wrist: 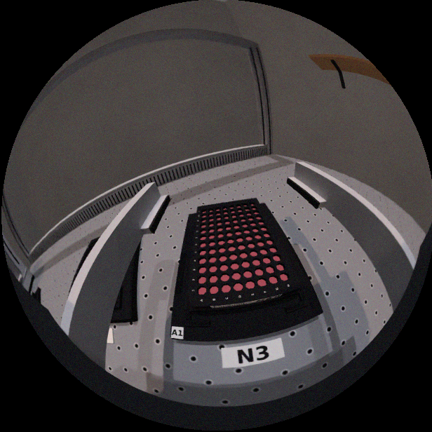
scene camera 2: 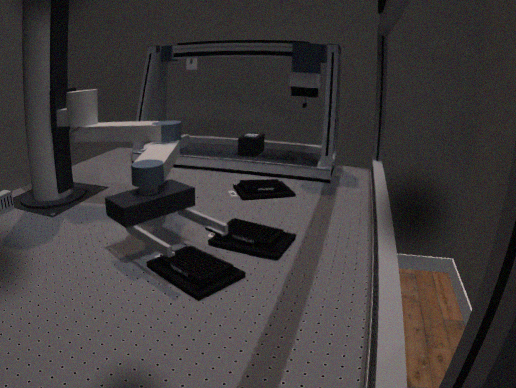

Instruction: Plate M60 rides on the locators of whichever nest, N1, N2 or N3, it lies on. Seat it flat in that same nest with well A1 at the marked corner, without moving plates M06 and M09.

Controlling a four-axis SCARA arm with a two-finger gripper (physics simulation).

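A black plate with pink wells (scene camera 2: pixel 200 262) (wrist: pixel 235 250) lies on black nest N3 (scene camera 2: pixel 200 294) (wrist: pixel 312 307). The marked A1 corner (wrist: pixel 177 332) is at the nest's near left in the wrist view. The plate's name strip is too oblique to read there, and I cannot tell surely whether it lies flat. My gripper (scene camera 2: pixel 198 239) (wrist: pixel 228 178) is partly open and empty, with its fingers spread to either side of the plate's far part in the wrist view. Another plate (scene camera 2: pixel 252 231) lies on the middle nest (scene camera 2: pixel 272 253). A third plate (scene camera 2: pixel 265 187) lies on the back nest.
The middle nest (wrist: pixel 129 297) shows partly behind the left finger in the wrist view. A gantry frame (scene camera 2: pixel 245 162) with a dark block (scene camera 2: pixel 251 144) stands behind the nests. The arm's column (scene camera 2: pixel 40 100) stands at the left. A pale rail (scene camera 2: pixel 387 275) edges the right side.
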